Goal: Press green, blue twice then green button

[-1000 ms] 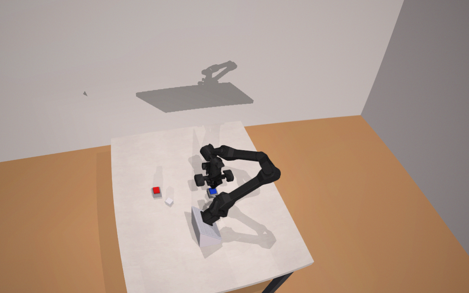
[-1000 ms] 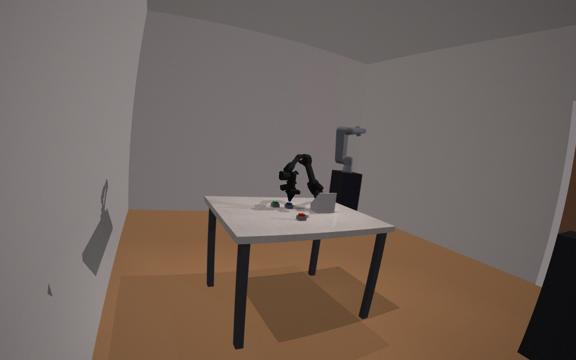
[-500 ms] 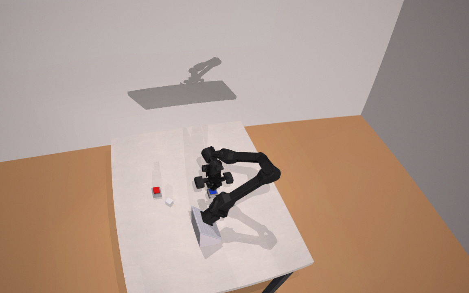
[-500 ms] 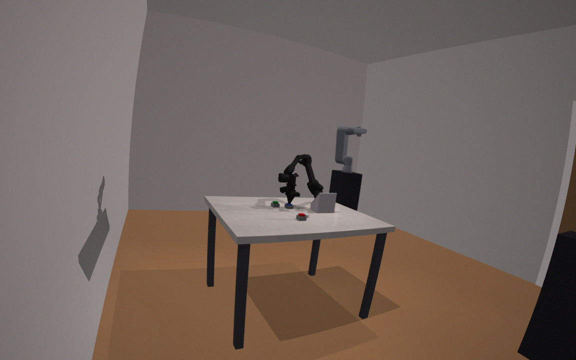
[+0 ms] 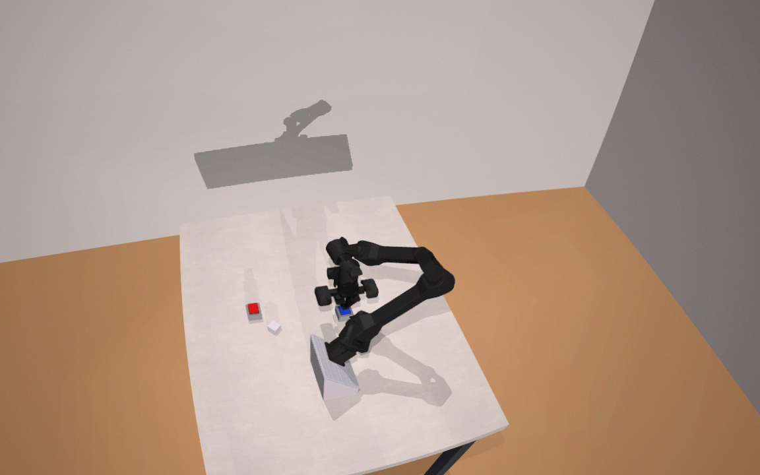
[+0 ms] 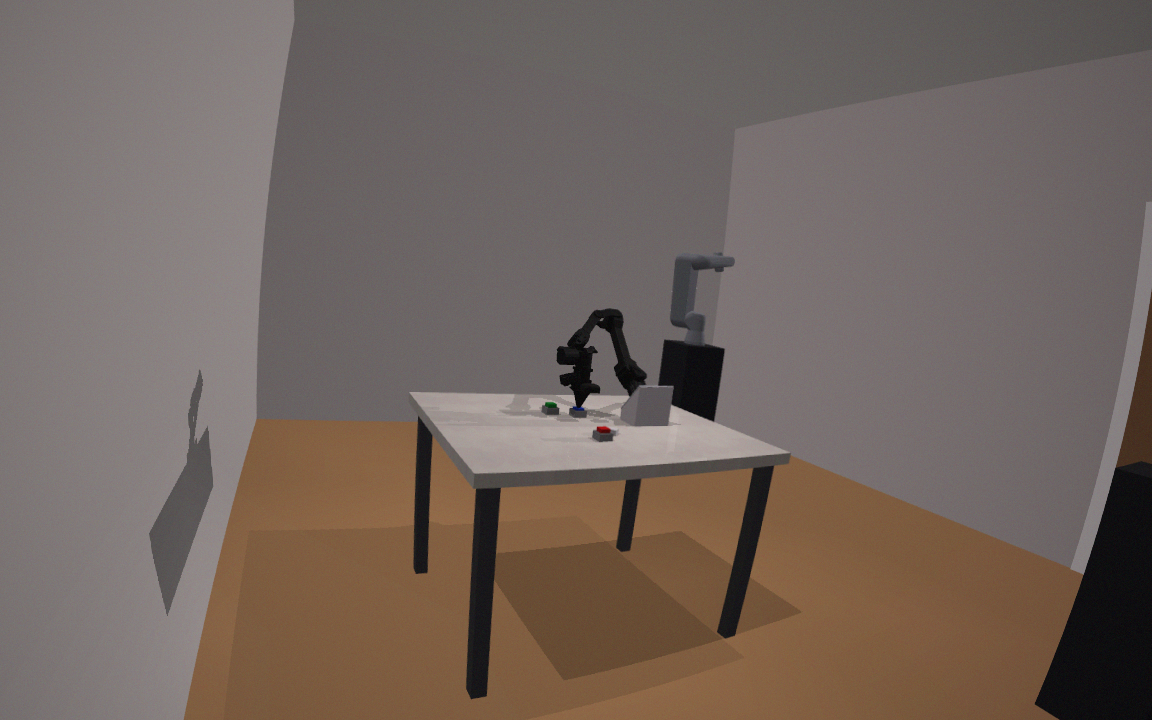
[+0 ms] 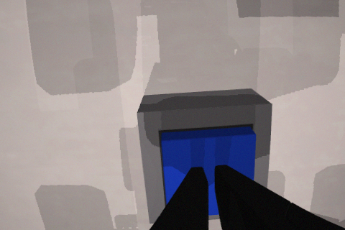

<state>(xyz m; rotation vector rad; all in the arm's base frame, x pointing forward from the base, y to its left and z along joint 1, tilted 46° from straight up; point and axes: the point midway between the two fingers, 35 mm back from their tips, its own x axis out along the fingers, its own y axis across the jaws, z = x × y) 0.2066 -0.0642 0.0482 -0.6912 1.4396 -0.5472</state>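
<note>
Right now my gripper tip is 1 cm above the blue button. Also, from my gripper tip: green button: 9 cm ahead, 4 cm to the right; then small white block: 3 cm behind, 23 cm to the left, 2 cm below; then red button: 4 cm ahead, 29 cm to the left.
</note>
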